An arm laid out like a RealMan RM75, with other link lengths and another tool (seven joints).
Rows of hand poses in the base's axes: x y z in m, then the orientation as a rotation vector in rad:
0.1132, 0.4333, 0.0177, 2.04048, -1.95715, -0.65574
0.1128, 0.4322, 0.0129, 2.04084, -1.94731, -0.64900
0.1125, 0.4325, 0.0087, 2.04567, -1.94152, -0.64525
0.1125, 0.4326, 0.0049, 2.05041, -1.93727, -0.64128
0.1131, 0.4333, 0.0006, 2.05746, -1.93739, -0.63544
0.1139, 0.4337, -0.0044, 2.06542, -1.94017, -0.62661
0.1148, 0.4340, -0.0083, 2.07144, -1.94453, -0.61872
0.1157, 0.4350, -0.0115, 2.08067, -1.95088, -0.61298
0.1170, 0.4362, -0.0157, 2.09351, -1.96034, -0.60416
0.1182, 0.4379, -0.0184, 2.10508, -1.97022, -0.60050
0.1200, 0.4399, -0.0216, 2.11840, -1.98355, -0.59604
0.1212, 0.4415, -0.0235, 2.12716, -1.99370, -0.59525
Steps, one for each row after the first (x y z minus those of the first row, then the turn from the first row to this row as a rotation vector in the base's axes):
-0.0004, -0.0011, -0.0048, -0.00665, 0.00241, 0.00706
-0.0007, -0.0008, -0.0090, -0.00793, 0.00116, 0.01264
-0.0007, -0.0007, -0.0128, -0.00896, -0.00089, 0.01725
-0.0001, 0.0000, -0.0171, -0.00863, -0.00712, 0.02010
0.0007, 0.0004, -0.0221, -0.00883, -0.01623, 0.02195
0.0016, 0.0007, -0.0260, -0.00904, -0.02466, 0.02209
0.0025, 0.0017, -0.0292, -0.00564, -0.03522, 0.02169
0.0038, 0.0029, -0.0334, -0.00116, -0.05048, 0.02082
0.0050, 0.0046, -0.0361, 0.00584, -0.06339, 0.01865
0.0068, 0.0066, -0.0393, 0.01435, -0.07927, 0.01496
0.0080, 0.0082, -0.0412, 0.02162, -0.08963, 0.01142

